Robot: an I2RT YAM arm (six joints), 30 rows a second.
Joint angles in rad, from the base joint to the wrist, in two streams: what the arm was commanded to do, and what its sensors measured. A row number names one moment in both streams.
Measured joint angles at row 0:
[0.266, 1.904, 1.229, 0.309, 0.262, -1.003]
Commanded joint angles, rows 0 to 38:
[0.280, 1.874, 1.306, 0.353, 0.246, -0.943]
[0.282, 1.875, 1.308, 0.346, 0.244, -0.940]
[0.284, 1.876, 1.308, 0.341, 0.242, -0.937]
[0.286, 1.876, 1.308, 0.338, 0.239, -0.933]
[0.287, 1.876, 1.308, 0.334, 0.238, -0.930]
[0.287, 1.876, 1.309, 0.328, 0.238, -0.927]
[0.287, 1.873, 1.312, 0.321, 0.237, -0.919]
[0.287, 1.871, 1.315, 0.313, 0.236, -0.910]
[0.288, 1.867, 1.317, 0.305, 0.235, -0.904]
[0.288, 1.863, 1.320, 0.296, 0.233, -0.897]
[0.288, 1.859, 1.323, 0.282, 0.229, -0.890]
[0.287, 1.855, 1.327, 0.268, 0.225, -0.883]
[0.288, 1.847, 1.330, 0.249, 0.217, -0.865]
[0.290, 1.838, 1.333, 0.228, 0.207, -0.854]
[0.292, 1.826, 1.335, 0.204, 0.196, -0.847]
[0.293, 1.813, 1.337, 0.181, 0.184, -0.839]
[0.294, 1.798, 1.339, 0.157, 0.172, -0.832]
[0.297, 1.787, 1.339, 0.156, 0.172, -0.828]
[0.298, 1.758, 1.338, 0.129, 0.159, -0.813]
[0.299, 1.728, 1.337, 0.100, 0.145, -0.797]
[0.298, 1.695, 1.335, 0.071, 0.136, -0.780]
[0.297, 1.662, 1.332, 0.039, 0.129, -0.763]
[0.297, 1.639, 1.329, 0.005, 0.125, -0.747]
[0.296, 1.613, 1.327, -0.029, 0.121, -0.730]
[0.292, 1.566, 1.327, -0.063, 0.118, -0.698]
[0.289, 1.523, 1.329, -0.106, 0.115, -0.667]
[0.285, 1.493, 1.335, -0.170, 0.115, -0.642]
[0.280, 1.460, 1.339, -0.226, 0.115, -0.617]
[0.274, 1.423, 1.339, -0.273, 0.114, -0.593]
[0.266, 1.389, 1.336, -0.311, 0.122, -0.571]
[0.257, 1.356, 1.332, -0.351, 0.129, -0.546]
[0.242, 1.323, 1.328, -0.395, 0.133, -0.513]
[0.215, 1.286, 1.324, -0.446, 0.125, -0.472]
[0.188, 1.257, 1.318, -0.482, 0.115, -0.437]
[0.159, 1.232, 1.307, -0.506, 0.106, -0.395]
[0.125, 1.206, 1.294, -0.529, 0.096, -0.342]
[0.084, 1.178, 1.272, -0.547, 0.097, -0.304]
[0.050, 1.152, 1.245, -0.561, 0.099, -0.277]
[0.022, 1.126, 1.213, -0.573, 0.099, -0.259]
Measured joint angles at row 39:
[0.127, 1.211, 1.272, -0.442, 0.109, -0.450]
